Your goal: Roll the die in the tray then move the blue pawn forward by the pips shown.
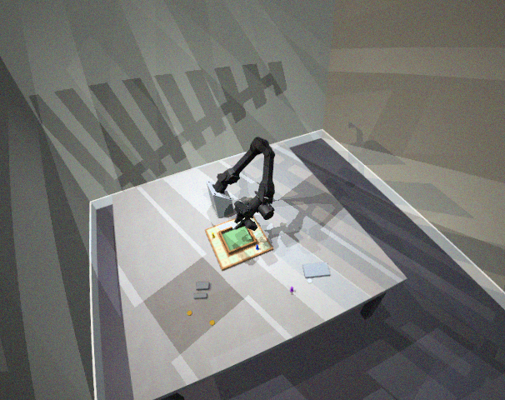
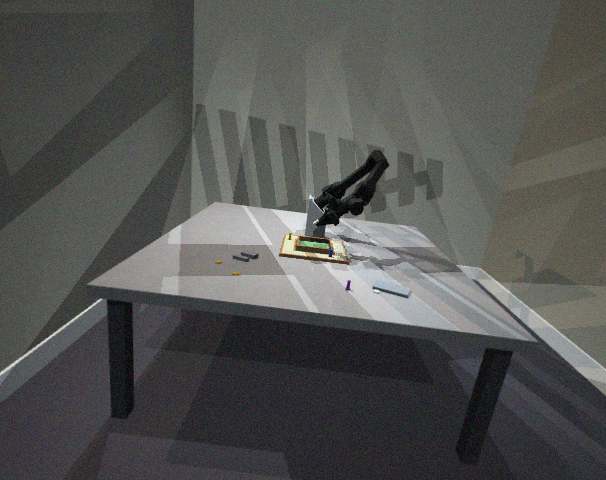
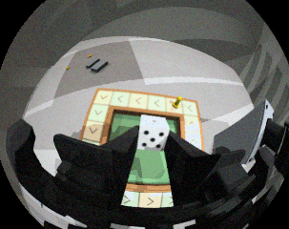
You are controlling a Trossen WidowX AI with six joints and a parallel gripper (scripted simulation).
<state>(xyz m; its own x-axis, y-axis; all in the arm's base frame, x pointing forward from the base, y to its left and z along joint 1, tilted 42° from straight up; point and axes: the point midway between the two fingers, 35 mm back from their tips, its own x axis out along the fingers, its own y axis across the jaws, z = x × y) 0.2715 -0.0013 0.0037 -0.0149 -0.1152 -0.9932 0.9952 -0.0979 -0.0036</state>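
The white die lies right at my gripper tip. Also, from my gripper tip: blue pawn (110 mm ahead, 60 mm to the left, 90 mm below); then yellow pawn (80 mm behind, 110 mm to the right, 90 mm below); then green tray (110 mm below).
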